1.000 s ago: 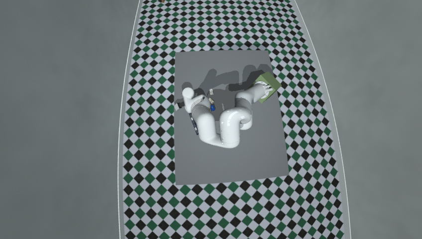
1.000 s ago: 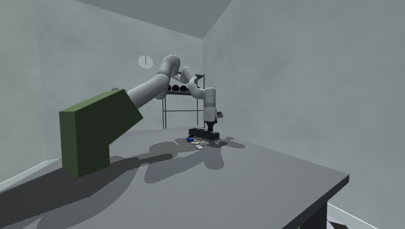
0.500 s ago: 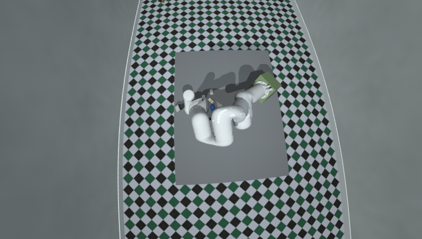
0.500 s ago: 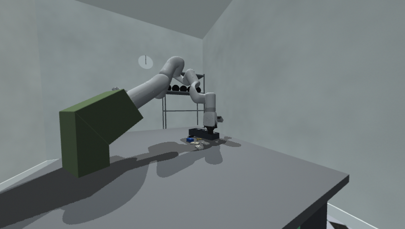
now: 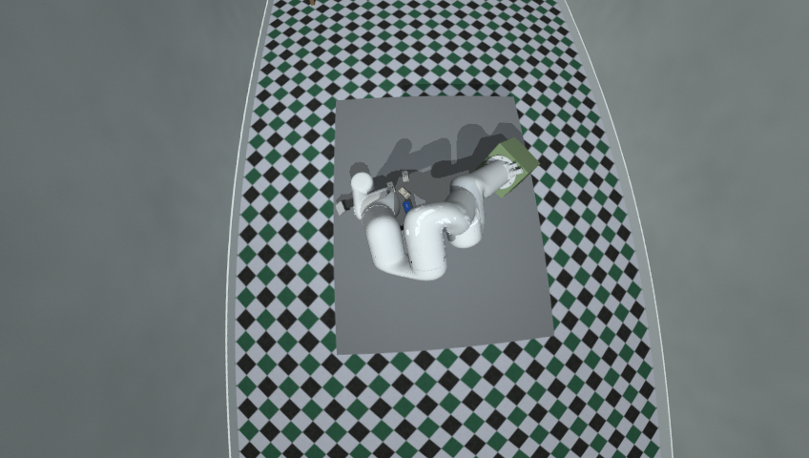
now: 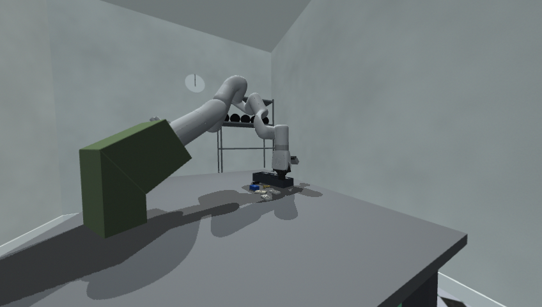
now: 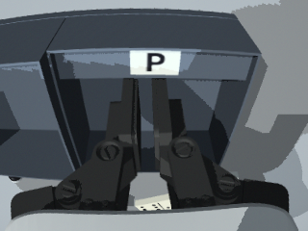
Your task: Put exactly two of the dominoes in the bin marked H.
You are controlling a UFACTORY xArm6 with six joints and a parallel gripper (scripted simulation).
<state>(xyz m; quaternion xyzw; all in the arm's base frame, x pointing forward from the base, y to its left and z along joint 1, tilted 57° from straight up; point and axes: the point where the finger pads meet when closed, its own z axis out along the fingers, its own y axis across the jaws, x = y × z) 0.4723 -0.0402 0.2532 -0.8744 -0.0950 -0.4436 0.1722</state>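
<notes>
Now: hand 7 cm to the right of the dark bin tray, 3 cm past it and 1 cm above it. The rest, counted from my hand: black battery: 13 cm behind, 8 cm to the left, 3 cm below; then white domino: 10 cm to the right, 8 cm behind, 3 cm below; then yellow bolt: 10 cm behind, 3 cm below, 1 cm to the right.
</notes>
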